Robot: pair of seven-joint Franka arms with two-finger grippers.
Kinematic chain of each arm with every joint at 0, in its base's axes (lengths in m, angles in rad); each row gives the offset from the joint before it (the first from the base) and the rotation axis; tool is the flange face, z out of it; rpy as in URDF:
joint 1: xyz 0 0 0.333 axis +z
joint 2: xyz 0 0 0 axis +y
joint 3: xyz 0 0 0.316 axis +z
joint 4: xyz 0.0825 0 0 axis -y
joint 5: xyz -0.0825 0 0.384 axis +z
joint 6: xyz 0 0 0 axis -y
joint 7: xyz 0.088 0 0 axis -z
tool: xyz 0 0 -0.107 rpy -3.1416 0 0
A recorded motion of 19 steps. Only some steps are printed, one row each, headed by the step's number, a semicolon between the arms.
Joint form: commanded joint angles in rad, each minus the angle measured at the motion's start. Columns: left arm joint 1, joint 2, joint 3, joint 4, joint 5, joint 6, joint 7; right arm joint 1, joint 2, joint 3, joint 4, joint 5, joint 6, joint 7.
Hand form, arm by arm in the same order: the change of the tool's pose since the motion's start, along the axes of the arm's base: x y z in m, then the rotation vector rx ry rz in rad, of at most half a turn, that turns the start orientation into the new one. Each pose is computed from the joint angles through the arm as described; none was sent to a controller.
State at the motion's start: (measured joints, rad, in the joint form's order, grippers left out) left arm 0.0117 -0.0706 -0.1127 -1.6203 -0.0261 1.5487 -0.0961; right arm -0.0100 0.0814 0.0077 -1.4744 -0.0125 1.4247 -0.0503
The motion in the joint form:
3: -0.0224 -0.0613 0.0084 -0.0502 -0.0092 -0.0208 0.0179; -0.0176 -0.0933 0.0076 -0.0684 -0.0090 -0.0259 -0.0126
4: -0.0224 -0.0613 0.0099 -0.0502 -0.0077 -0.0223 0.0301; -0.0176 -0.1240 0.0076 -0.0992 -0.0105 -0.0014 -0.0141
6: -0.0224 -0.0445 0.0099 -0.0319 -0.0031 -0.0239 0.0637; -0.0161 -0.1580 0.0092 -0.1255 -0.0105 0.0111 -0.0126
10: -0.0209 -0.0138 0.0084 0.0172 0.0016 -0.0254 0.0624; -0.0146 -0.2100 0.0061 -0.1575 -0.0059 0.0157 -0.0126
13: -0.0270 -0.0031 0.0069 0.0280 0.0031 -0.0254 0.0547; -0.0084 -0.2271 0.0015 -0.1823 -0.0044 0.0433 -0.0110
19: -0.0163 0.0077 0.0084 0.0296 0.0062 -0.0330 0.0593; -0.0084 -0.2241 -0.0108 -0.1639 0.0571 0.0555 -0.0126
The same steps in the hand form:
3: -0.0228 -0.0075 0.0063 -0.0025 0.0099 -0.0320; -0.0317 -0.0061 0.0182 -0.0081 0.0013 0.0018
4: -0.0228 -0.0065 0.0062 -0.0012 0.0110 -0.0427; -0.0386 -0.0060 0.0222 -0.0103 -0.0231 0.0037
6: -0.0175 -0.0061 0.0061 0.0014 0.0102 -0.0764; -0.0479 -0.0041 0.0289 -0.0113 -0.0433 0.0055
10: -0.0076 -0.0060 0.0131 0.0018 -0.0069 -0.0754; -0.0640 -0.0041 0.0410 -0.0075 -0.0679 0.0040
13: -0.0046 -0.0099 0.0125 0.0023 -0.0069 -0.0753; -0.0665 -0.0032 0.0403 -0.0059 -0.0879 0.0045
19: -0.0012 -0.0031 0.0070 0.0054 0.0095 -0.0677; -0.0641 -0.0028 0.0485 0.0564 -0.1166 -0.0049

